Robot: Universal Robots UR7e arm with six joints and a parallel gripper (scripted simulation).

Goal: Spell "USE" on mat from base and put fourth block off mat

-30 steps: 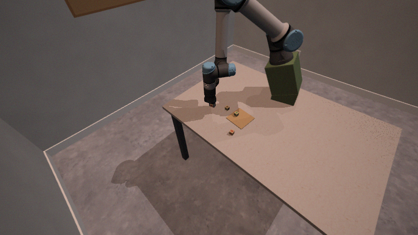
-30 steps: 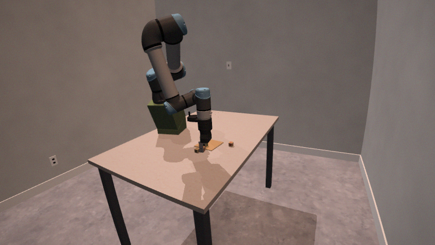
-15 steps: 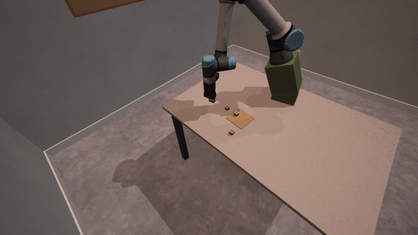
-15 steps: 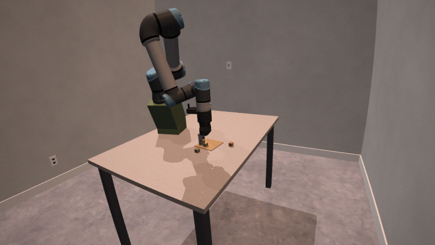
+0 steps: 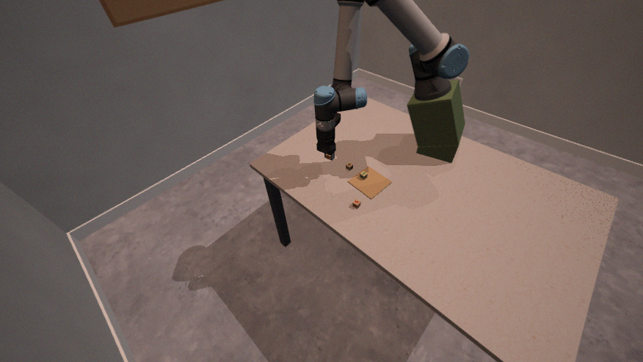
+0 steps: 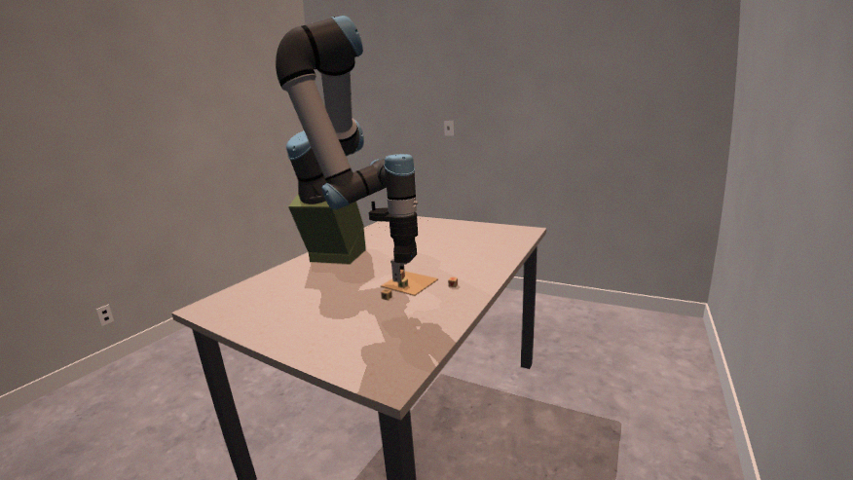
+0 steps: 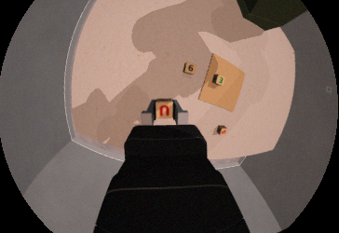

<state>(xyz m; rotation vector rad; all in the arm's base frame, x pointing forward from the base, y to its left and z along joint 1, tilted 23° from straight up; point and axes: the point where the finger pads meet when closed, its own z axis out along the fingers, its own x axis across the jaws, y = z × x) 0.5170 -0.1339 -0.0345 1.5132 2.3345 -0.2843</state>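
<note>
Right now the mat is 100 mm behind my hand, 160 mm to the left of it and 120 mm below it.
</note>
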